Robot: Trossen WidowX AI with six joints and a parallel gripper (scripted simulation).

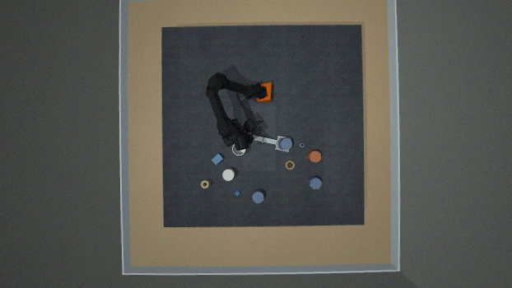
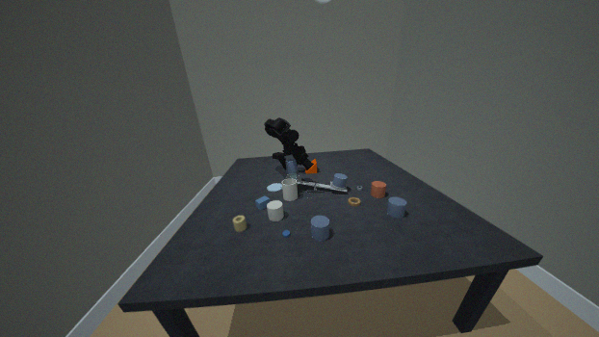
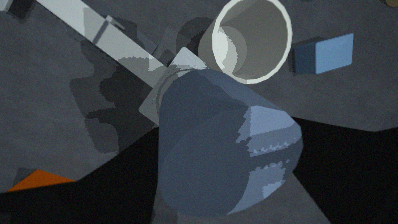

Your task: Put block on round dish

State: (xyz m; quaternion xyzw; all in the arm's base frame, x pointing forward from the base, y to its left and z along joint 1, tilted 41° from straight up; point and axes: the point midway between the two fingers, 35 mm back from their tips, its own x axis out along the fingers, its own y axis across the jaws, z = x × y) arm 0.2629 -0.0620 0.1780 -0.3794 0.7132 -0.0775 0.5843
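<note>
My gripper tip is now 5 cm above the teal block and 1 cm to the right of it. The rest, counted from my gripper tip: cream cylinder: 24 cm ahead, 12 cm to the right, 10 cm below; then pale cup: 10 cm below, 8 cm ahead, 2 cm to the right; then light blue round dish: 14 cm below, 10 cm to the right, 6 cm behind.
</note>
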